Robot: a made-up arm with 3 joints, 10 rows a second.
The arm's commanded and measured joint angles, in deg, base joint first. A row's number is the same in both.
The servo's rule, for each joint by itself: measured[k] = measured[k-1] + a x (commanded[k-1-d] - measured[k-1]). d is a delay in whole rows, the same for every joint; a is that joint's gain. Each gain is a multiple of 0.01, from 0.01 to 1. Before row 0 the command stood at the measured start. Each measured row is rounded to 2 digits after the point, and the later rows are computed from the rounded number. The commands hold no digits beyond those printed.
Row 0, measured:
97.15 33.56 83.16
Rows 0 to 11, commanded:
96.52 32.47 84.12
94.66 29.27 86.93
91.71 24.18 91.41
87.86 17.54 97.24
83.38 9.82 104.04
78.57 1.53 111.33
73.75 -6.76 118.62
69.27 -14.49 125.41
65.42 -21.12 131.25
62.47 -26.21 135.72
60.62 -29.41 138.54
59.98 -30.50 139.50
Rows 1 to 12, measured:
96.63 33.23 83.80
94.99 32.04 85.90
92.27 29.68 89.59
88.61 26.04 94.72
84.27 21.17 100.96
79.54 15.28 107.91
74.73 8.67 115.09
70.20 1.72 122.00
66.23 -5.13 128.20
63.11 -11.45 133.24
61.04 -16.84 136.79
60.16 -20.94 138.61
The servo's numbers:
d 0
a 0.83 0.30 0.67

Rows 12 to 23, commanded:
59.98 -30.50 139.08
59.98 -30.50 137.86
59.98 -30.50 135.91
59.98 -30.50 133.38
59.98 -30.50 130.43
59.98 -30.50 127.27
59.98 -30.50 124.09
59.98 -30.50 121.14
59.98 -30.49 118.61
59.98 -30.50 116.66
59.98 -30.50 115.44
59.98 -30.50 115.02
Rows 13 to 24, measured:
60.01 -23.81 138.92
59.99 -25.82 138.21
59.98 -27.22 136.67
59.98 -28.20 134.47
59.98 -28.89 131.76
59.98 -29.37 128.75
59.98 -29.71 125.63
59.98 -29.95 122.62
59.98 -30.11 119.93
59.98 -30.23 117.74
59.98 -30.31 116.20
59.98 -30.37 115.41

